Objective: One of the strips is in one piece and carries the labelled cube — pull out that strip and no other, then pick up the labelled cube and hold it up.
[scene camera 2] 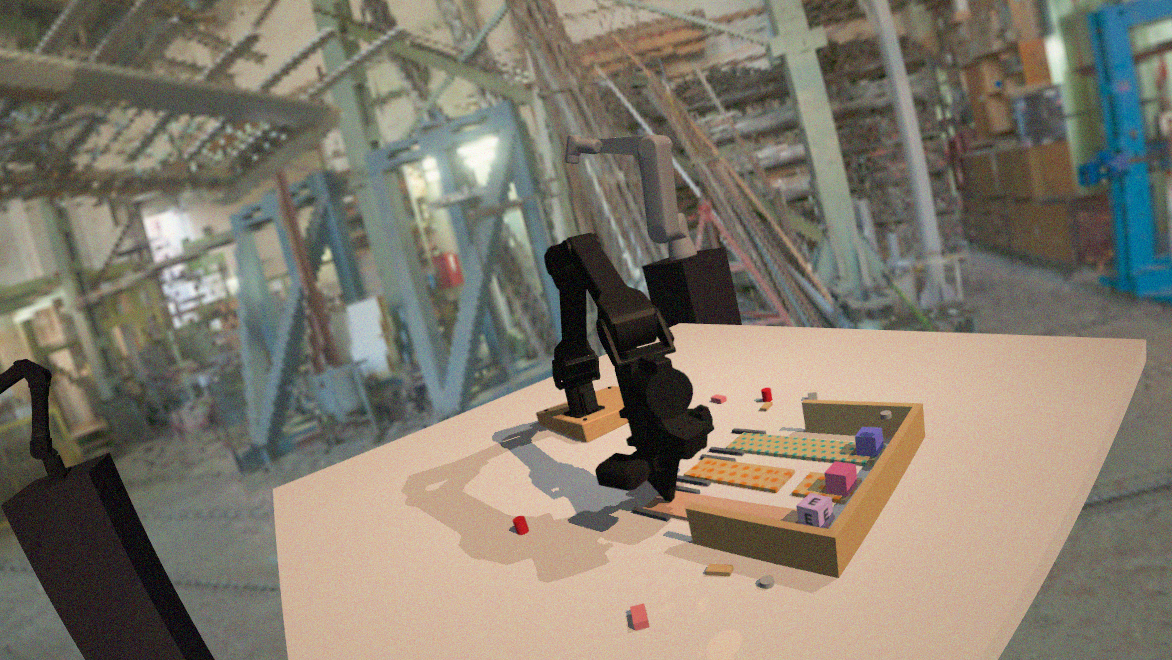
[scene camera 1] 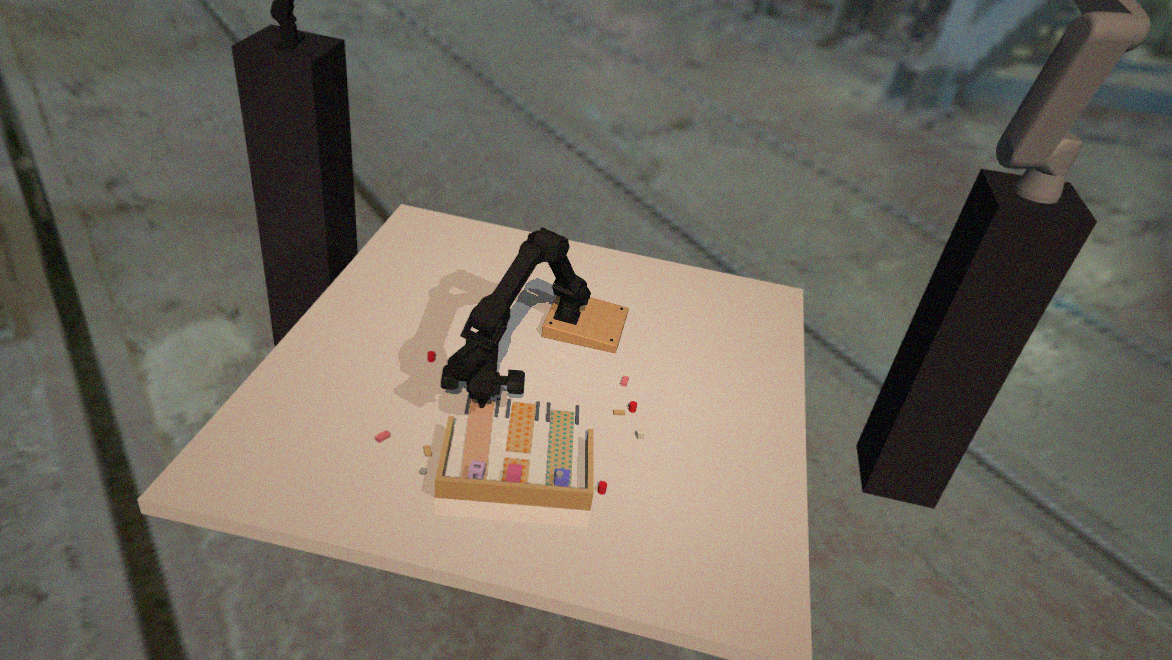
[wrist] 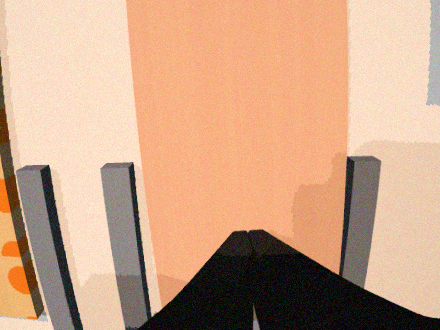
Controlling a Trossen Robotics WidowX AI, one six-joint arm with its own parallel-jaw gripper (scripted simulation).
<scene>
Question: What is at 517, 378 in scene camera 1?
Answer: My gripper.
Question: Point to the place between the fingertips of my gripper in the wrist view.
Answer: At 247, 245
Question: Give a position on a peach strip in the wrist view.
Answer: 242, 119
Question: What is my gripper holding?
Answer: Nothing.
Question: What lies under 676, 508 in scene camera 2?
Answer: A peach strip.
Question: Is my gripper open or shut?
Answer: Shut.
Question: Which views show my gripper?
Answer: Scene camera 2, scene camera 1 and the wrist view: all of them.
</scene>
